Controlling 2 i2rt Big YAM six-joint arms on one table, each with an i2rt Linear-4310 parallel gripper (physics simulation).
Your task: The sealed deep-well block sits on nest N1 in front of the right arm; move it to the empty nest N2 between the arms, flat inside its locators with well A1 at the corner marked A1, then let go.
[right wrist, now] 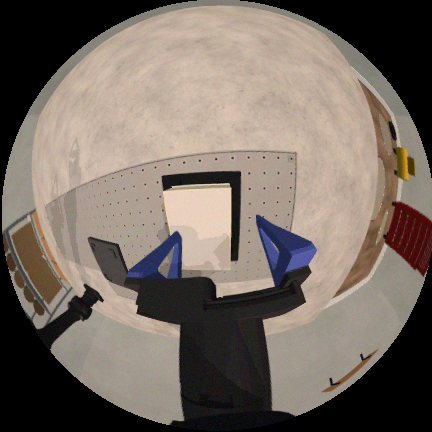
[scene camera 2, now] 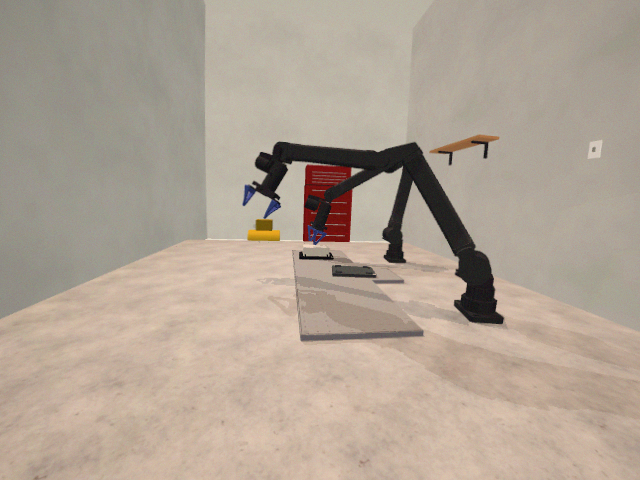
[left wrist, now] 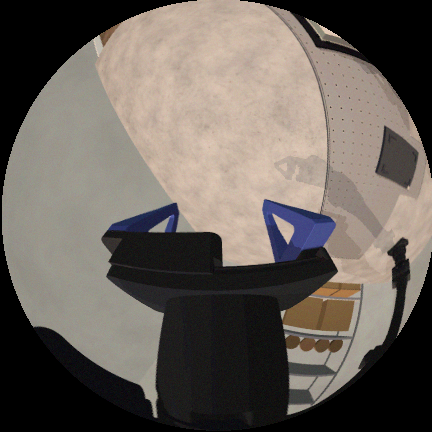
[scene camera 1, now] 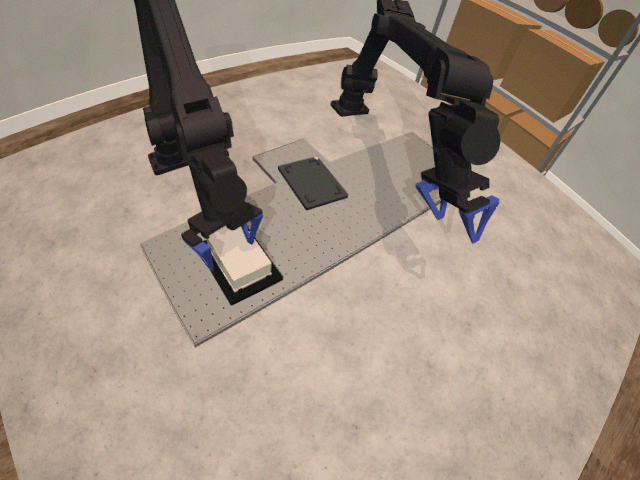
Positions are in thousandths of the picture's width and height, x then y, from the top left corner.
Labels:
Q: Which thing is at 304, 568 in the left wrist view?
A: My left gripper.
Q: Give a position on a dark nest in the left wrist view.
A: At 913, 378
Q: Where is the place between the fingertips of my left gripper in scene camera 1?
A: At 715, 478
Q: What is my left gripper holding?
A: Nothing.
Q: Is my right gripper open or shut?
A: Open.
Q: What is my right gripper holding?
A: Nothing.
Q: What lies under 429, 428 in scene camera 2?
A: My left gripper.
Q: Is my left gripper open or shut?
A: Open.

